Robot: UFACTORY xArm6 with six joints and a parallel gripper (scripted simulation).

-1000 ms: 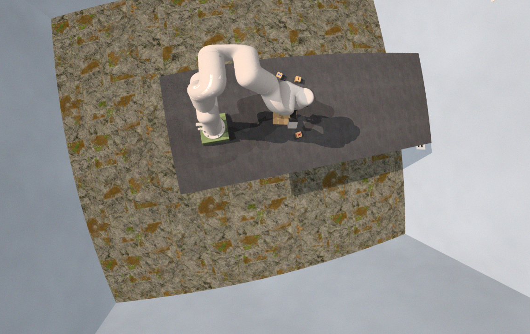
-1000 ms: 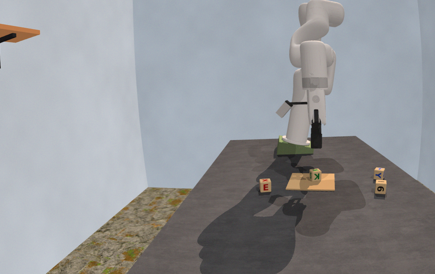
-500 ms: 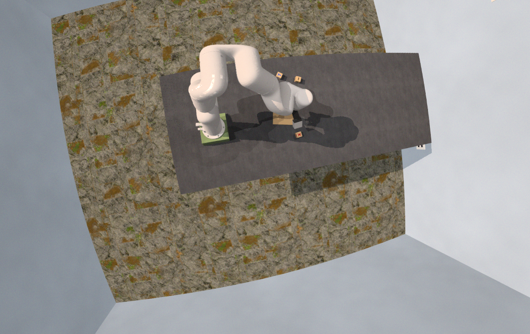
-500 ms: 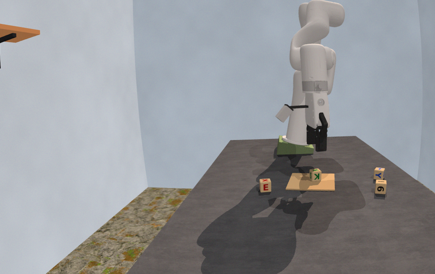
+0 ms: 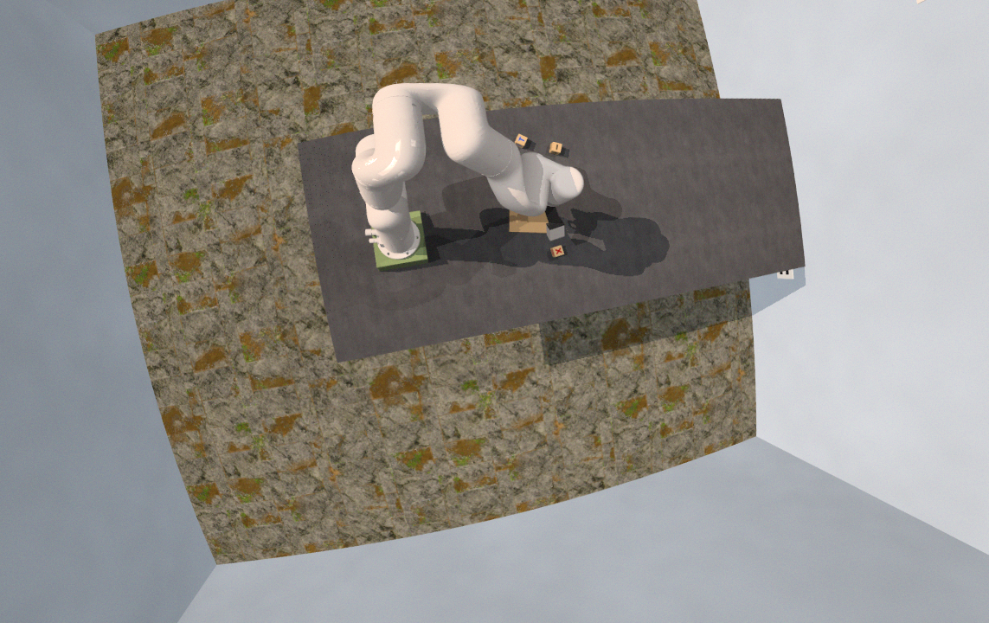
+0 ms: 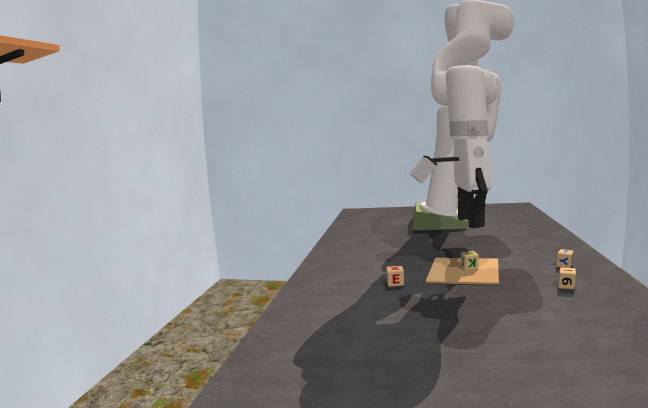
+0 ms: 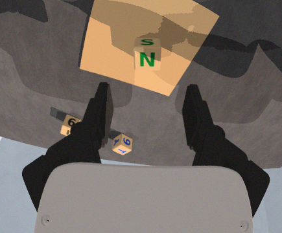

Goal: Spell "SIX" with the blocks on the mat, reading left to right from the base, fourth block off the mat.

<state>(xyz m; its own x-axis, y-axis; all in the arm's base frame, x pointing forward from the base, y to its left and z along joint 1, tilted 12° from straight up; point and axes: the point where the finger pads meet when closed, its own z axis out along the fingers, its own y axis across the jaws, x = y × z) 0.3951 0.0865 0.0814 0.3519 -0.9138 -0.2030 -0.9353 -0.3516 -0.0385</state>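
My gripper is now 90 mm above the S block. From my hand the other things lie so: X block: 90 mm ahead, 140 mm to the right, 100 mm below; tan mat: 10 mm ahead, 10 mm to the right, 110 mm below; blue-lettered block: 20 mm behind, 210 mm to the left, 100 mm below.
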